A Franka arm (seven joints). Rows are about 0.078 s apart.
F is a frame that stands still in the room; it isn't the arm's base.
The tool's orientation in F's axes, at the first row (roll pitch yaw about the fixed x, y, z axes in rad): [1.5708 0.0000 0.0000]
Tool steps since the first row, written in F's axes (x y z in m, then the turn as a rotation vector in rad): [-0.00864 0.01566 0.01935 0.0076 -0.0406 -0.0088]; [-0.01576 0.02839 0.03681 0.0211 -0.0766 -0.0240]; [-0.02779 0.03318 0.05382 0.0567 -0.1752 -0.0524]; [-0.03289 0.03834 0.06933 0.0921 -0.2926 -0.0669]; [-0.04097 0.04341 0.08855 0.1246 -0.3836 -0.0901]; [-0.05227 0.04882 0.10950 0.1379 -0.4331 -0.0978]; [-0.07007 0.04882 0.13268 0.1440 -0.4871 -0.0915]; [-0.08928 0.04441 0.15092 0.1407 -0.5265 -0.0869]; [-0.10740 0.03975 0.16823 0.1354 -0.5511 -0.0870]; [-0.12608 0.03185 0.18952 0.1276 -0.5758 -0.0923]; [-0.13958 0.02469 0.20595 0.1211 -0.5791 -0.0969]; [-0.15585 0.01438 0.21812 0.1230 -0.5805 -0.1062]
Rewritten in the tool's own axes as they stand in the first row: [-0.00864 0.01935 -0.01566 0.0076 -0.0088 0.0406]; [-0.01576 0.03681 -0.02839 0.0211 -0.0240 0.0766]; [-0.02779 0.05382 -0.03318 0.0567 -0.0524 0.1752]; [-0.03289 0.06933 -0.03834 0.0921 -0.0669 0.2926]; [-0.04097 0.08855 -0.04341 0.1246 -0.0901 0.3836]; [-0.05227 0.10950 -0.04882 0.1379 -0.0978 0.4331]; [-0.07007 0.13268 -0.04882 0.1440 -0.0915 0.4871]; [-0.08928 0.15092 -0.04441 0.1407 -0.0869 0.5265]; [-0.10740 0.16823 -0.03975 0.1354 -0.0870 0.5511]; [-0.12608 0.18952 -0.03185 0.1276 -0.0923 0.5758]; [-0.13958 0.20595 -0.02469 0.1211 -0.0969 0.5791]; [-0.15585 0.21812 -0.01438 0.1230 -0.1062 0.5805]
